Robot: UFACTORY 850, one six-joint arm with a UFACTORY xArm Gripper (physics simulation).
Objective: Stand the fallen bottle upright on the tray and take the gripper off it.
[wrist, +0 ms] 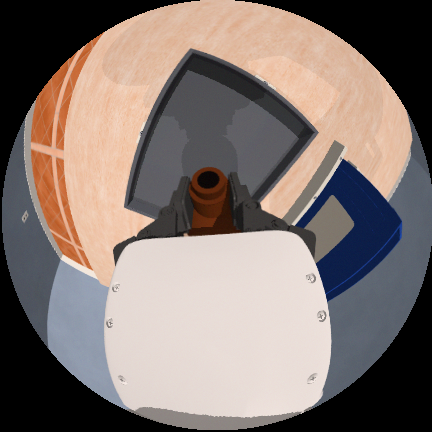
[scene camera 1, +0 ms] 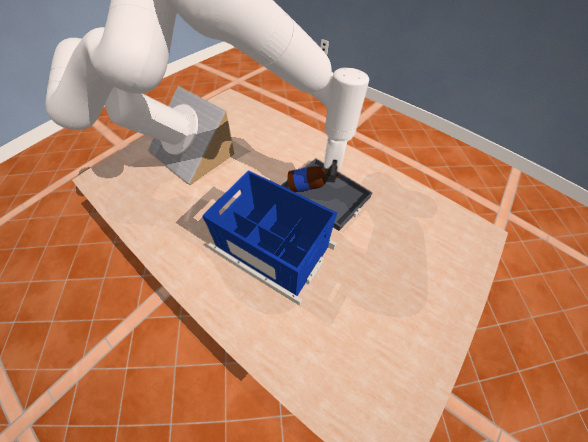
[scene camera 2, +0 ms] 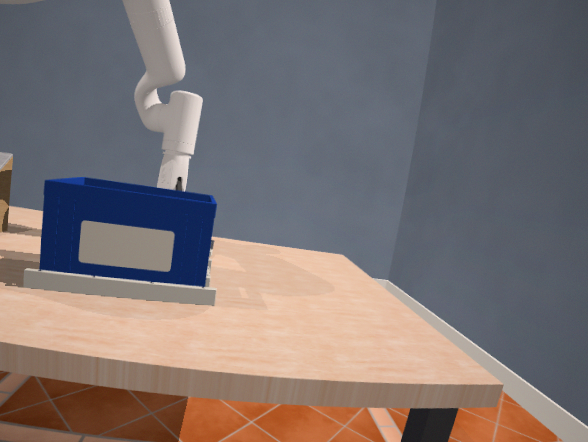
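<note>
The brown bottle [scene camera 1: 315,177] [wrist: 210,205] with a blue label is on its side, far from upright, over the dark grey tray [scene camera 1: 345,201] [wrist: 265,132]. Its neck points toward the gripper and its base toward the tray's left end in scene camera 1. It seems to be a little above the tray floor, but the gap is hard to judge. My gripper [scene camera 1: 332,173] [wrist: 209,187] is shut on the bottle's neck, with one finger on each side. In scene camera 2 the blue crate hides the bottle, the tray and the fingertips.
A blue crate [scene camera 1: 316,270] [scene camera 2: 127,200] [wrist: 370,230] with dividers stands close beside the tray, its walls higher than the tray's rim. Pale rails [scene camera 1: 255,274] [scene camera 2: 120,287] [wrist: 315,192] run along the crate's foot. The arm's wedge-shaped base [scene camera 1: 212,145] stands at the table's other end.
</note>
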